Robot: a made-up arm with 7 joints.
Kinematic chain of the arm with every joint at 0, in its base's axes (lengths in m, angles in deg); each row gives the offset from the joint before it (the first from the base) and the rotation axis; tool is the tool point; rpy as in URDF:
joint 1: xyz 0.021 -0.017 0.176 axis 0 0.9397 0.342
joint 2: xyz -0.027 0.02 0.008 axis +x
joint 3: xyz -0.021 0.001 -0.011 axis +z
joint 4: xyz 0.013 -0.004 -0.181 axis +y
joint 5: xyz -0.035 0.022 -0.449 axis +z
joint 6: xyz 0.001 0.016 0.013 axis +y
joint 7: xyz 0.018 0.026 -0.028 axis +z
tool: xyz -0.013 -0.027 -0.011 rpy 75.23 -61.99 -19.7
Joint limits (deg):
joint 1: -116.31..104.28
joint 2: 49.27..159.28
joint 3: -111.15..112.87
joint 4: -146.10..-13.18
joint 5: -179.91..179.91
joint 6: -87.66..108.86
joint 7: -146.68..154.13
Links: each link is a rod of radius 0.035 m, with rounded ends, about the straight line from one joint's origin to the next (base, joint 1, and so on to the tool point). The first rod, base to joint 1, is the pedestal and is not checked.
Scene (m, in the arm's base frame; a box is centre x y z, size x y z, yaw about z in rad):
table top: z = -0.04
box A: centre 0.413 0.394 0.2 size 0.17 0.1 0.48 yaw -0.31
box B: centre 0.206 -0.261 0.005 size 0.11 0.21 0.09 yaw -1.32
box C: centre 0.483 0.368 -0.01 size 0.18 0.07 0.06 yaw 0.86
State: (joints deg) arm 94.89 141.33 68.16 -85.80 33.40 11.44 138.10
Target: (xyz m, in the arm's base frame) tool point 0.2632 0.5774 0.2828
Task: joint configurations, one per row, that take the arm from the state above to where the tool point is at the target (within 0.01 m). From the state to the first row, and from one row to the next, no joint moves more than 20 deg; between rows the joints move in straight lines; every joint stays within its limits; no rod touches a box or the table.
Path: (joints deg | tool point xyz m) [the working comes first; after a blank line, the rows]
Joints at the target: 98.68 95.78 61.77 -56.21 37.27 13.11 139.26
Straight joint move there: touches box A.

1: 96.77 123.54 65.00 -97.86 44.00 7.33 140.42 | 0.5201 0.1001 0.0660
2: 98.65 105.75 61.83 -109.92 54.59 3.21 142.75 | 0.4588 0.1703 0.0619
3: 100.52 87.96 58.67 -121.98 65.19 -0.90 145.07 | 0.3928 0.2165 0.0627
4: 102.40 70.17 55.50 -134.04 75.79 -5.01 147.40 | 0.3310 0.2402 0.0688
5: 104.28 52.38 52.34 -146.10 86.38 -9.13 149.72 | 0.2805 0.2455 0.0816
6: 104.28 51.61 51.79 -129.44 83.11 -7.25 150.82 | 0.2089 0.3659 0.0870
7: 104.28 50.83 51.25 -112.78 79.83 -5.38 151.92 | 0.1097 0.4629 0.1130
8: 104.28 50.05 50.70 -96.13 76.56 -3.50 153.03 | -0.0084 0.5276 0.1575
9: 104.28 49.27 50.16 -79.47 73.29 -1.63 154.13 | -0.1349 0.5546 0.2175
10: 102.41 64.77 54.03 -71.71 61.28 3.29 149.17 | -0.0084 0.5939 0.2453
11: 100.55 80.28 57.90 -63.96 49.28 8.20 144.22 | 0.1278 0.6017 0.2666
12: 98.68 95.78 61.77 -56.21 37.27 13.11 139.26 | 0.2632 0.5774 0.2828

